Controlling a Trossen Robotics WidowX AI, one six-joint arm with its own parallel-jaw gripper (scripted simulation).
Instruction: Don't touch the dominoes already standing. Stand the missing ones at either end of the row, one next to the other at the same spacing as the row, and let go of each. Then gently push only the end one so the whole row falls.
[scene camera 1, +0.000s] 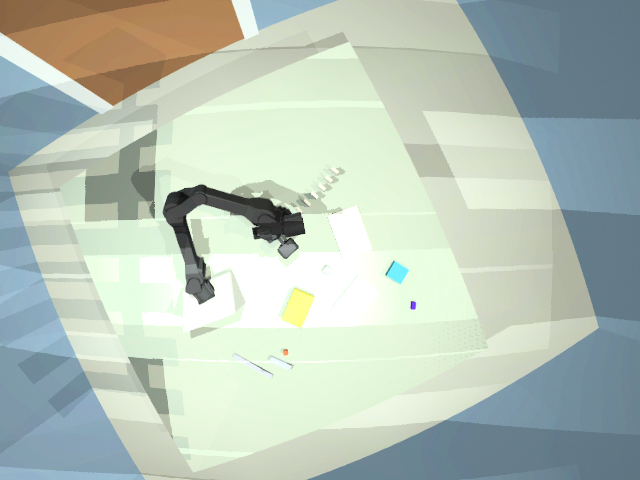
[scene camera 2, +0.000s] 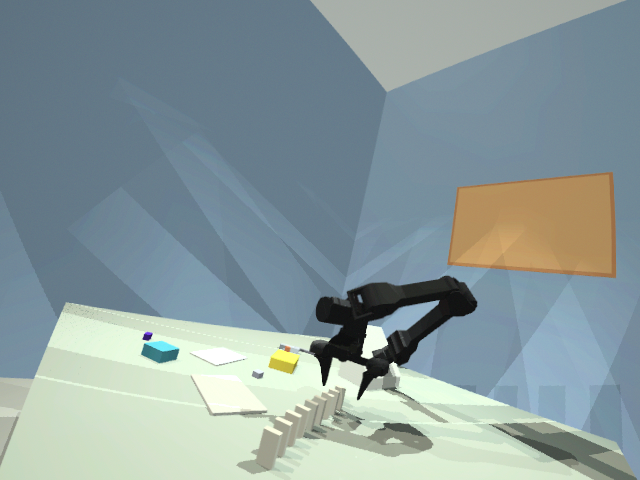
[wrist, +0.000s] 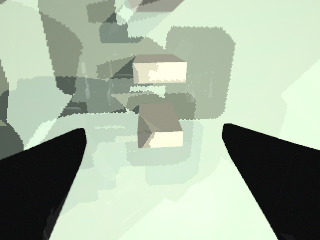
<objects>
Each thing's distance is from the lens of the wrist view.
my gripper (wrist: 156, 132): 0.12 m
domino (wrist: 158, 126): 0.11 m
domino (wrist: 147, 68): 0.09 m
</objects>
